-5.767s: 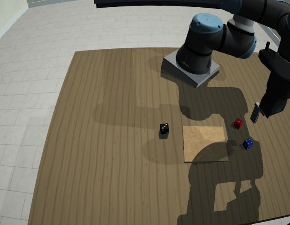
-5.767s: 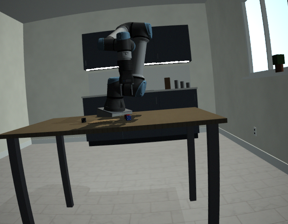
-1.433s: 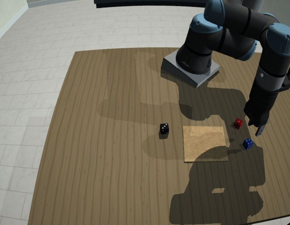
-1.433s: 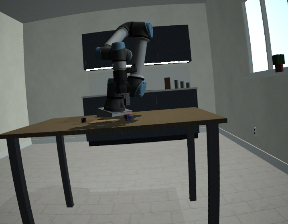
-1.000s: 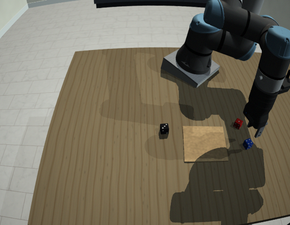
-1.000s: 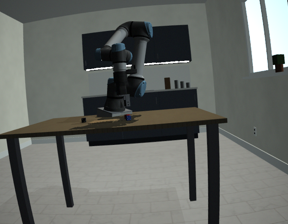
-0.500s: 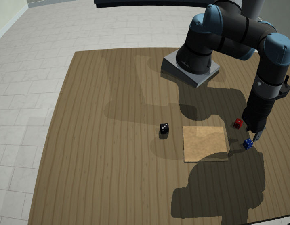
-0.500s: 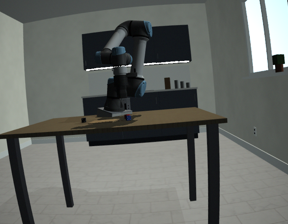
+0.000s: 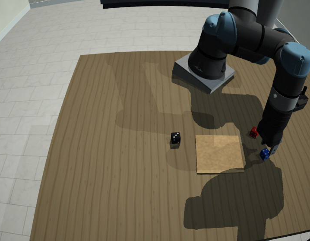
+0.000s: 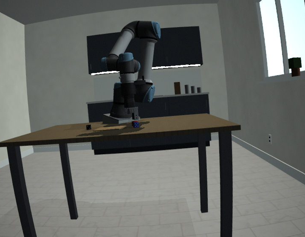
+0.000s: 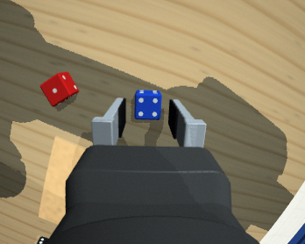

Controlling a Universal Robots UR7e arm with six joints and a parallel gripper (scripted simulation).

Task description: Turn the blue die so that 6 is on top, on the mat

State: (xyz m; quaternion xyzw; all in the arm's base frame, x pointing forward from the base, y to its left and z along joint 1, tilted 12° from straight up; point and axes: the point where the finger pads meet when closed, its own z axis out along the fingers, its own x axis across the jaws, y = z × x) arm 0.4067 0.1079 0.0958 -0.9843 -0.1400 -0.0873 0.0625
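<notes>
The blue die lies 40 mm below my hand. The rest, counted from my hand: black die (270 mm to the right, 80 mm behind, 40 mm below); then red die (90 mm behind, 40 mm below, 10 mm to the right); then tan mat (150 mm to the right, 60 mm below, 20 mm behind).
</notes>
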